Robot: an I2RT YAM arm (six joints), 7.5 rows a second.
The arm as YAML. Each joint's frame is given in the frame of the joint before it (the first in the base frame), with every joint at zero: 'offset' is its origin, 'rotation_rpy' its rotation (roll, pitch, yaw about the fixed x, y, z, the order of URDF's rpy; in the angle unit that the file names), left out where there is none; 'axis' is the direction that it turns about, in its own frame. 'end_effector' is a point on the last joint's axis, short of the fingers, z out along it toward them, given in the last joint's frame.
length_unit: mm
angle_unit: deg
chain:
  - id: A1
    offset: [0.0, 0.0, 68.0]
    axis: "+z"
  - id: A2
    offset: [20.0, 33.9, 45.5]
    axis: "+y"
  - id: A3
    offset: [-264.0, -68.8, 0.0]
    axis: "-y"
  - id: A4
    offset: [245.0, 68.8, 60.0]
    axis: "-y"
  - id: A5
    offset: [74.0, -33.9, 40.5]
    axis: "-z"
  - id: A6
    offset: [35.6, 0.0, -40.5]
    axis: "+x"
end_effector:
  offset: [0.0, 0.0, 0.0]
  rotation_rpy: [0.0, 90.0, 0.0]
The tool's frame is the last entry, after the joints.
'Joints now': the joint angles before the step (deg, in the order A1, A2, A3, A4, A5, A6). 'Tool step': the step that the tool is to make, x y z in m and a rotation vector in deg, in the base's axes. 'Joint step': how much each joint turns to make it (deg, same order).
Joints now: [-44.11 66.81 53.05 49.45 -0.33 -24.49]
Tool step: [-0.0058 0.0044 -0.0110 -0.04 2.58 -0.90]
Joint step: [-0.28 -2.19 -3.09 -0.94 -0.53 -1.86]
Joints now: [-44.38 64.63 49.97 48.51 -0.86 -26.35]
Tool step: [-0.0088 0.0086 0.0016 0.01 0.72 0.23]
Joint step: [-0.08 -3.13 -1.09 -2.56 -0.53 -0.24]
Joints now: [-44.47 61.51 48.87 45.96 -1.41 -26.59]
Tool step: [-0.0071 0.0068 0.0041 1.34 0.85 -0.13]
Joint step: [0.02 -2.71 0.20 -4.45 0.32 0.22]
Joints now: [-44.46 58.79 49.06 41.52 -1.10 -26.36]
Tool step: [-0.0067 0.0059 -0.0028 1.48 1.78 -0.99]
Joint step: [0.00 -2.71 -0.95 -4.08 0.75 -0.67]
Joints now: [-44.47 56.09 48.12 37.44 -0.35 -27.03]
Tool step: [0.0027 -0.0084 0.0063 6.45 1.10 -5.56]
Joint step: [0.01 1.28 4.10 -8.17 6.70 0.91]
